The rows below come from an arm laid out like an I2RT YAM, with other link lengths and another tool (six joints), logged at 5 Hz.
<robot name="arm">
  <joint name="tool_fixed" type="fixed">
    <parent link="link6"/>
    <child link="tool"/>
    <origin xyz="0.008 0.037 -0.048" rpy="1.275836 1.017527 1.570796"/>
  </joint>
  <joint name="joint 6" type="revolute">
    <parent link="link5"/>
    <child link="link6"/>
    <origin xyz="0.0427 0 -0.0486" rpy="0 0 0"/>
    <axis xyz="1 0 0"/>
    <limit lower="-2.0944" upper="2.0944"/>
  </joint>
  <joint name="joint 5" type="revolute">
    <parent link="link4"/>
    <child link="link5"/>
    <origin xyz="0.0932 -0.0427 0.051" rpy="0 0 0"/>
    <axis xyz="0 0 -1"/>
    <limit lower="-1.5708" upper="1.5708"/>
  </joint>
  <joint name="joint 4" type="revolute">
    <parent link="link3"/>
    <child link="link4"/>
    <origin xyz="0.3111 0.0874 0.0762" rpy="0 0 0"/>
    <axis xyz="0 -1 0"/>
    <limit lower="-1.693" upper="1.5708"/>
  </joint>
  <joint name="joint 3" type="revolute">
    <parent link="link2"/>
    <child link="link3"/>
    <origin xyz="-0.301 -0.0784 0" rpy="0 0 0"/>
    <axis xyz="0 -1 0"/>
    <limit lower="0" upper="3.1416"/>
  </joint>
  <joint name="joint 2" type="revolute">
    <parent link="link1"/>
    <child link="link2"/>
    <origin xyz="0.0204 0.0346 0.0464" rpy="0 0 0"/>
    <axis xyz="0 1 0"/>
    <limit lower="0" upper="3.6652"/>
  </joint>
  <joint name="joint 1" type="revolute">
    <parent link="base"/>
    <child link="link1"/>
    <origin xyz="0 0 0.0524" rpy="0 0 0"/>
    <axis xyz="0 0 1"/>
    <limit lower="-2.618" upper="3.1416"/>
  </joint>
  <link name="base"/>
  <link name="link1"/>
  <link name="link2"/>
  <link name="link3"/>
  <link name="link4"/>
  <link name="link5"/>
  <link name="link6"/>
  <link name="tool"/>
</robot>
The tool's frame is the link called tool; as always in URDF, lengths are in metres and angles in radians.
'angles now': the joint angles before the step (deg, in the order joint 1, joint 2, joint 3, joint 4, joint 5, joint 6). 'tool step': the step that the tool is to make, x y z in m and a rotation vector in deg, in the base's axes. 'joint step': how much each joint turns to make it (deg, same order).
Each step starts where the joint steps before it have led.
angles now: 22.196, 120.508, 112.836, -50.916, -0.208, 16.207
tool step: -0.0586, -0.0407, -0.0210, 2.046, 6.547, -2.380
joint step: -2.446, -12.532, -21.149, 3.307, -3.758, 1.991
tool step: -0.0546, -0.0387, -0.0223, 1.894, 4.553, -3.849
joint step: -3.036, -10.805, -17.276, 2.929, -2.601, 2.078
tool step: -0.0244, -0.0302, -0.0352, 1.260, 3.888, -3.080
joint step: -3.717, -3.420, -10.369, 3.540, -2.295, 0.197
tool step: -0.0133, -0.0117, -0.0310, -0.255, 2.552, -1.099
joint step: -1.410, 0.004, -5.801, 3.224, -0.375, -0.208
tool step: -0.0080, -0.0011, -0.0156, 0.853, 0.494, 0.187
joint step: -0.032, 0.001, -3.218, 2.915, -0.959, 0.055
